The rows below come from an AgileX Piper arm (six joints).
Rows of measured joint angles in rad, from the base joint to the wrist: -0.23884 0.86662 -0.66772 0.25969 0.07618 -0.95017; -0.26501 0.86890 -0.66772 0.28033 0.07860 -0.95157; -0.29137 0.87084 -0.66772 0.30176 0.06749 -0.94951; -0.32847 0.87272 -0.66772 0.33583 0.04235 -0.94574; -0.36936 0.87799 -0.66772 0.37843 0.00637 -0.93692; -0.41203 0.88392 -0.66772 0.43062 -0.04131 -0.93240; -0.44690 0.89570 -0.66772 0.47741 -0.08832 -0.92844; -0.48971 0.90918 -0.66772 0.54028 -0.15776 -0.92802; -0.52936 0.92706 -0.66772 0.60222 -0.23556 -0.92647; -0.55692 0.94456 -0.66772 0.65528 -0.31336 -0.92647; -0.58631 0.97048 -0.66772 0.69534 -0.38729 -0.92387
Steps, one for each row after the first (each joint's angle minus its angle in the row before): -0.02617 0.00228 0.00000 0.02064 0.00242 -0.00140; -0.02636 0.00194 0.00000 0.02143 -0.01111 0.00206; -0.03710 0.00188 0.00000 0.03407 -0.02514 0.00377; -0.04089 0.00527 0.00000 0.04260 -0.03598 0.00882; -0.04267 0.00593 0.00000 0.05219 -0.04768 0.00452; -0.03487 0.01178 0.00000 0.04679 -0.04701 0.00396; -0.04281 0.01348 0.00000 0.06287 -0.06944 0.00042; -0.03965 0.01788 0.00000 0.06194 -0.07780 0.00155; -0.02756 0.01750 0.00000 0.05306 -0.07780 0.00000; -0.02939 0.02592 0.00000 0.04006 -0.07393 0.00260
